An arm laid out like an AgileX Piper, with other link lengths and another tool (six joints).
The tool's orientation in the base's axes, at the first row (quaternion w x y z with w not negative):
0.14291 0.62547 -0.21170 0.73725
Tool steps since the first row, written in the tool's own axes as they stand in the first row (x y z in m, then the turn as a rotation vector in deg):
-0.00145 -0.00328 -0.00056 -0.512 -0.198 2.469
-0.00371 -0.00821 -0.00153 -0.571 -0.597 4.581
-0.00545 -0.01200 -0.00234 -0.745 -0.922 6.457
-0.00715 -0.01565 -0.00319 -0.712 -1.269 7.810
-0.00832 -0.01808 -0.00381 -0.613 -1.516 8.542
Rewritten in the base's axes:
0.00133 0.00321 -0.00106 2.312 -1.012 -0.161
0.00324 0.00809 -0.00275 4.333 -1.699 0.105
0.00465 0.01188 -0.00405 6.134 -2.328 0.217
0.00596 0.01556 -0.00535 7.460 -2.692 0.469
0.00678 0.01804 -0.00625 8.190 -2.842 0.693

